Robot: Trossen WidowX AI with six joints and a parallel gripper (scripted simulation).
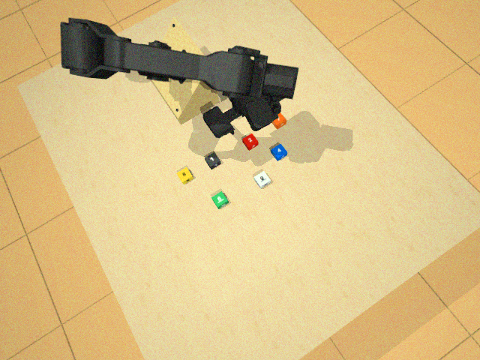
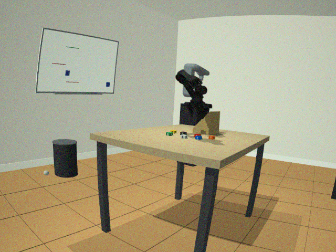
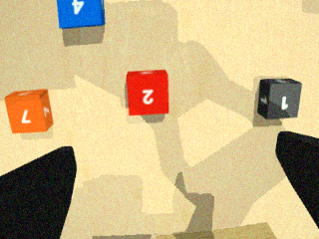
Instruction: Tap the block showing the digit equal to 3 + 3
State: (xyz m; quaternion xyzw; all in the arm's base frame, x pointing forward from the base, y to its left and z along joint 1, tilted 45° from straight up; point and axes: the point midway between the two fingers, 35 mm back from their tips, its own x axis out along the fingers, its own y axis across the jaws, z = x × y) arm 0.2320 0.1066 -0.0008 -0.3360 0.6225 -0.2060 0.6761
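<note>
The green block is 140 mm to the right of my gripper tip, 110 mm below it and 110 mm ahead of it. The rest, counted from my gripper tip: black block (110 mm to the right, 110 mm below); then blue block (110 mm below, 70 mm to the left, 60 mm ahead); then red block (110 mm below, 10 mm to the left, 10 mm behind).
</note>
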